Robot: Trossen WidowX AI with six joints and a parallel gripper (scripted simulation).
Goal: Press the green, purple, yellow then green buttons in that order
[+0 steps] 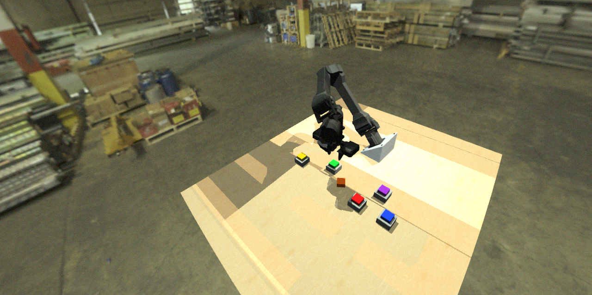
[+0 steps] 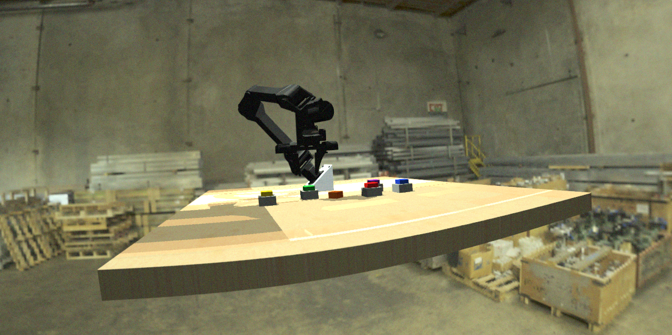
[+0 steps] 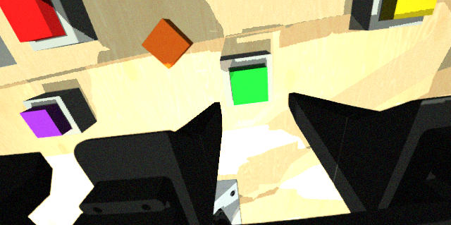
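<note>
My gripper tip is 4 cm above the green button. Also, from my gripper tip: yellow button (14 cm to the right, 4 cm below, 4 cm ahead); then orange block (6 cm to the left, 6 cm below, 5 cm ahead); then red button (16 cm to the left, 10 cm ahead, 4 cm below).
</note>
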